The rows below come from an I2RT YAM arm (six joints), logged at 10 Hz.
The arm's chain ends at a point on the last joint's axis. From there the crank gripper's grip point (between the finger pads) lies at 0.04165 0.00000 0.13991 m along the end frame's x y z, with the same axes.
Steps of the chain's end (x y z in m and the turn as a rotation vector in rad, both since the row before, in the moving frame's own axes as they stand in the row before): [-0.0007, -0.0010, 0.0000, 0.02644, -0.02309, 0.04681]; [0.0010, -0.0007, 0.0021, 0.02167, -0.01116, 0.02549]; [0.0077, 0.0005, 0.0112, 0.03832, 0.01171, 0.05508]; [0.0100, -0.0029, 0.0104, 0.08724, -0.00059, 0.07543]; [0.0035, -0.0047, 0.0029, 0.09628, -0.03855, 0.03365]
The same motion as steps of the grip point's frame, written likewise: [-0.0039, -0.0028, 0.0009, 0.02644, -0.02309, 0.04681]; [-0.0005, -0.0027, 0.0025, 0.02167, -0.01116, 0.02549]; [0.0094, -0.0025, 0.0106, 0.03832, 0.01171, 0.05508]; [0.0103, -0.0119, 0.0100, 0.08724, -0.00059, 0.07543]; [-0.0017, -0.0169, 0.0038, 0.09628, -0.03855, 0.03365]
